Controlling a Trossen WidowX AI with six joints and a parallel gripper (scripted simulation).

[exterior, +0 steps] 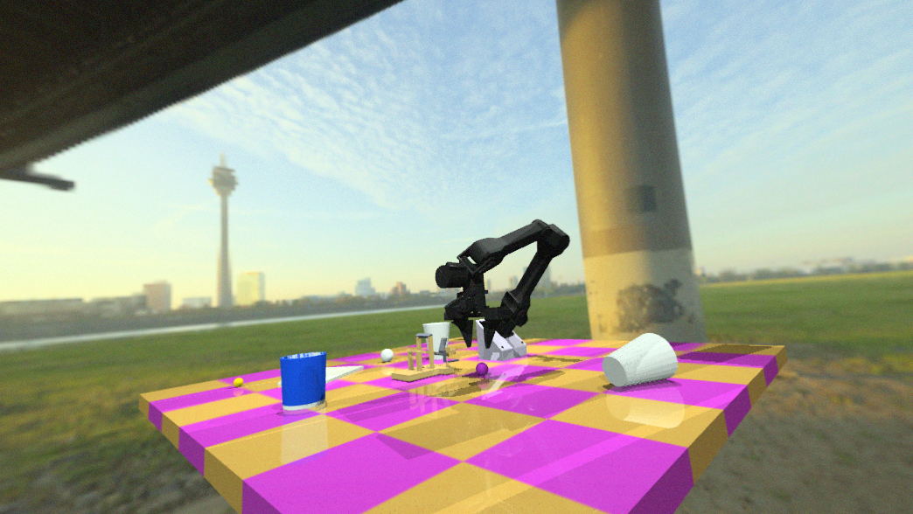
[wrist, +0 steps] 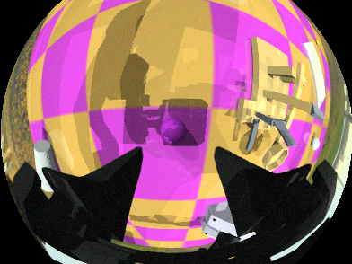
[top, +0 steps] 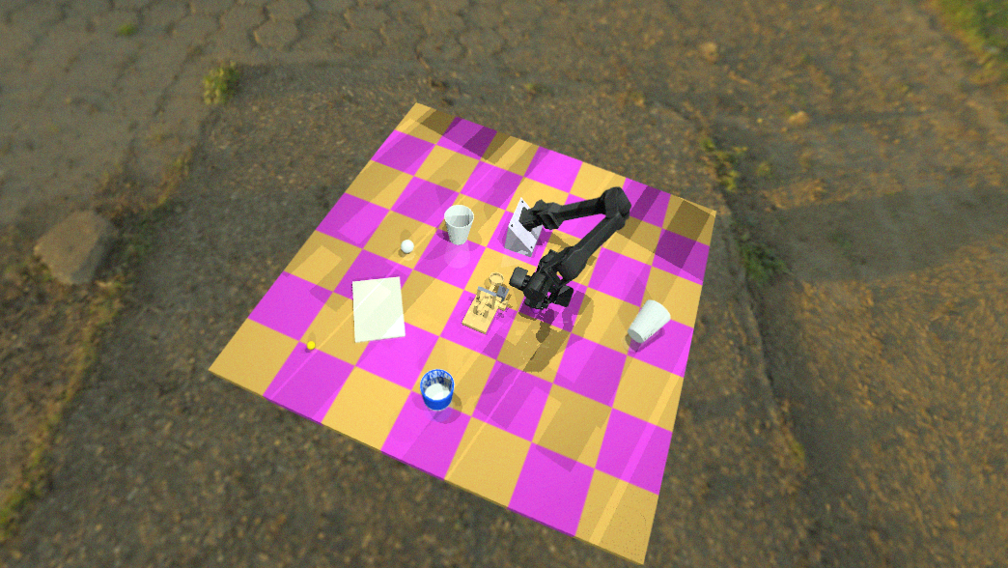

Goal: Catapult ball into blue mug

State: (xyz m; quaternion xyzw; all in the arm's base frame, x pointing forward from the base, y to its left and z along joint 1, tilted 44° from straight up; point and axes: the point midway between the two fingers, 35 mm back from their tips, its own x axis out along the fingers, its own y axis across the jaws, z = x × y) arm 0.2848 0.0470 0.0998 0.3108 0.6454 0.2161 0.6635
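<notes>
Right now my gripper tip is 10 mm to the right of the purple ball and 50 mm above it. From my gripper tip the other things lie so: blue mug (360 mm ahead, 200 mm to the right, 40 mm below); wooden catapult (20 mm ahead, 130 mm to the right, 20 mm below); white ball (90 mm behind, 460 mm to the right, 50 mm below).
</notes>
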